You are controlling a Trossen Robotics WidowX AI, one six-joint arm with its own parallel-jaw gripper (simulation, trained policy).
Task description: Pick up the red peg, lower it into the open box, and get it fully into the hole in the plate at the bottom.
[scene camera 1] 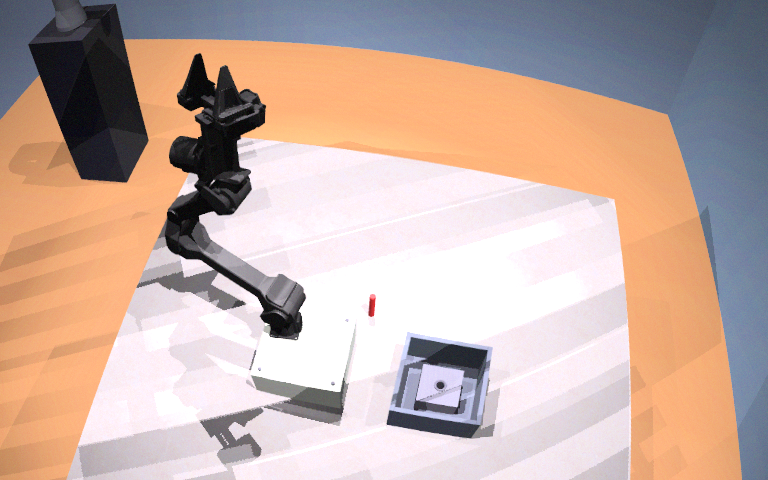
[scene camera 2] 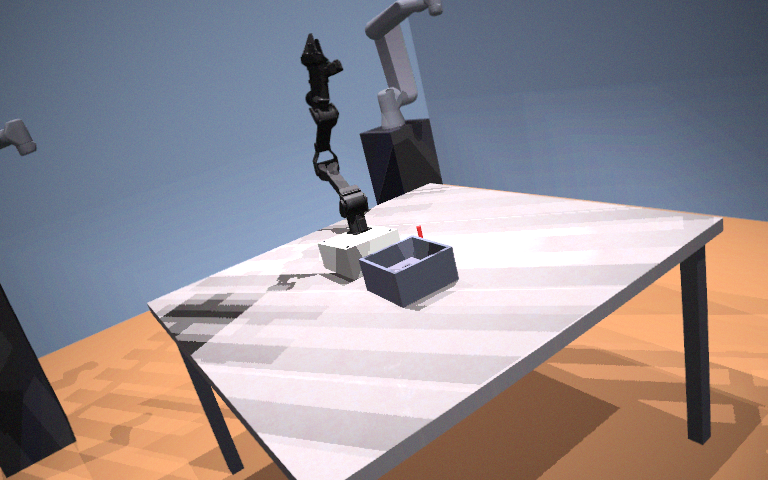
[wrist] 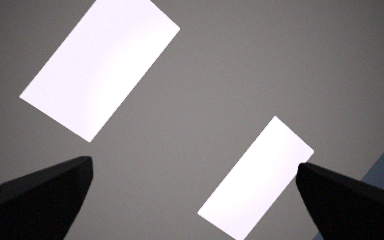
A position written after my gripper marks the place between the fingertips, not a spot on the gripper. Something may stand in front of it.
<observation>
I see my gripper [scene camera 1: 210,59], a grey box [scene camera 2: 436,268] and a light plate [scene camera 1: 439,388].
My gripper shows as well in scene camera 2 [scene camera 2: 313,36] and in the wrist view [wrist: 196,169]. The wrist view does not show the grey box: it is out of frame. The wrist view misses the light plate: it is out of frame.
</observation>
